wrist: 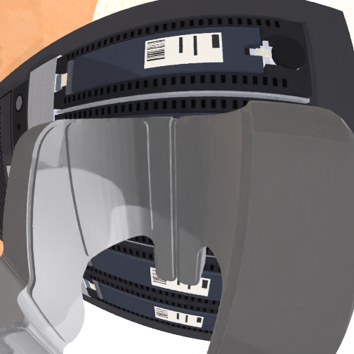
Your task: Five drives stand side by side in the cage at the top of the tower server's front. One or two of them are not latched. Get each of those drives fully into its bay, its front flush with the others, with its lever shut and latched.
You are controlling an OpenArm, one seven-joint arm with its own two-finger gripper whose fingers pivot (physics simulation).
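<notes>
The tower server's front fills much of the wrist view, with the drives lying as dark blue horizontal strips. The uppermost drive point(110, 64) shows nearly whole, its lever flat along its front, with a white label and a pale latch piece at its right end beside a dark round knob. Two lower drives, one point(120, 262) above the other point(131, 301), show in part below the fingers. The drives between are mostly hidden by the fingers. My gripper point(186, 202) is shut, its fingers pressed together with nothing seen between them, in front of the middle drives. Whether the hidden levers are latched cannot be seen.
The cage's dark rim point(327, 60) curves around the top and right. A pale metal strip point(42, 92) and the front panel with a round button point(19, 103) lie at the left. Perforated dividers run between the bays. An orange-brown surface point(40, 30) shows at upper left.
</notes>
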